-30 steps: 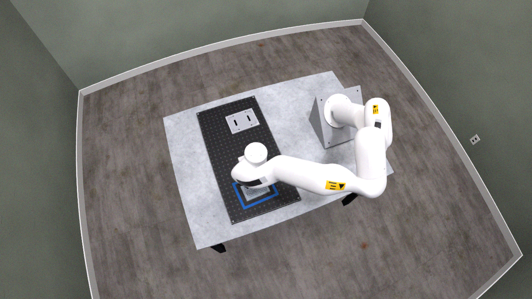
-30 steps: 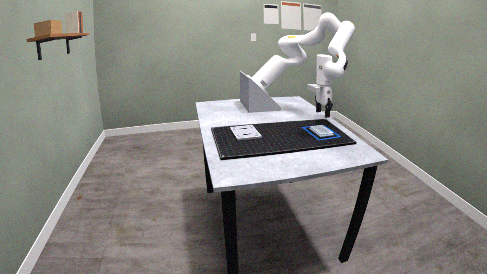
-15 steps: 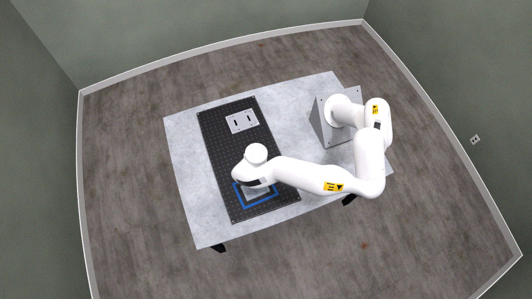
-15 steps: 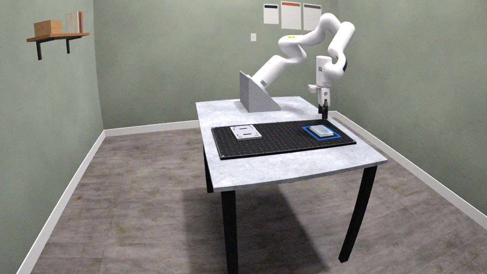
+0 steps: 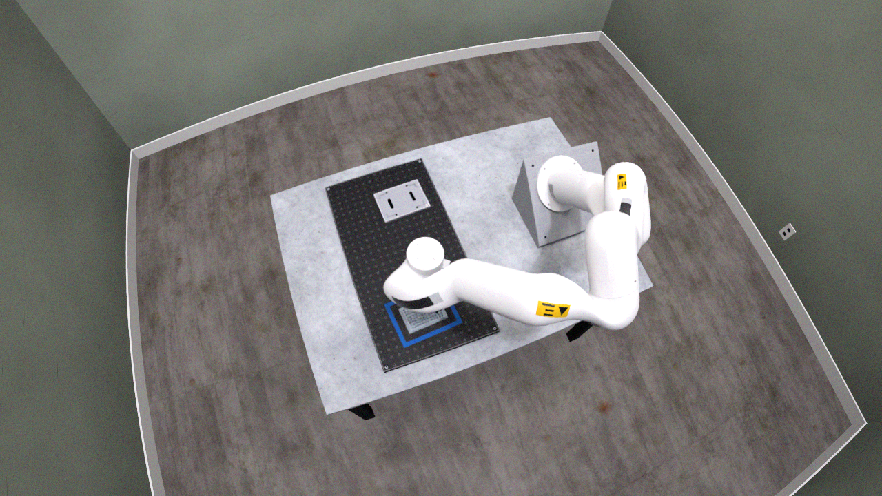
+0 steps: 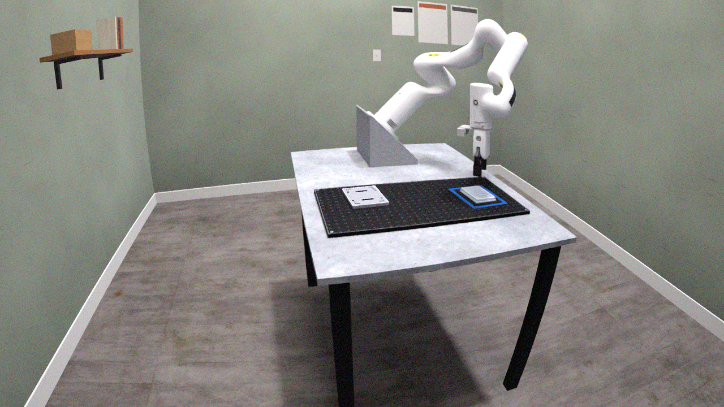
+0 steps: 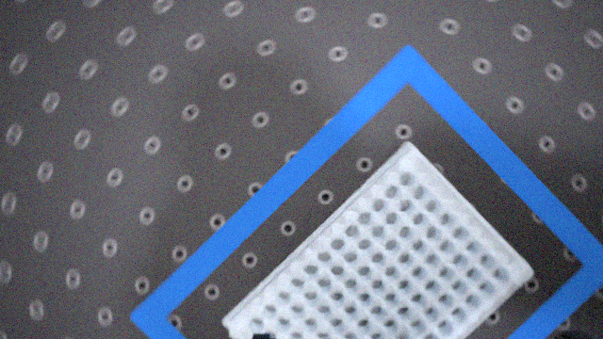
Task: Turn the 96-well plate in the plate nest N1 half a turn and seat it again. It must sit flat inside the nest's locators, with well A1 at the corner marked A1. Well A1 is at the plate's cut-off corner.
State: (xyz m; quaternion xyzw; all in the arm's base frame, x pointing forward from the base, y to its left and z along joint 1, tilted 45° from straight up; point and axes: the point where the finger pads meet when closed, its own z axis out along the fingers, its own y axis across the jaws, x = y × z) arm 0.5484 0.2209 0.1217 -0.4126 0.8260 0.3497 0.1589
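The 96-well plate is 9 cm below my hand. The rest, counted from my hand: slotted fixture plate: 5 cm behind, 41 cm to the right, 9 cm below.
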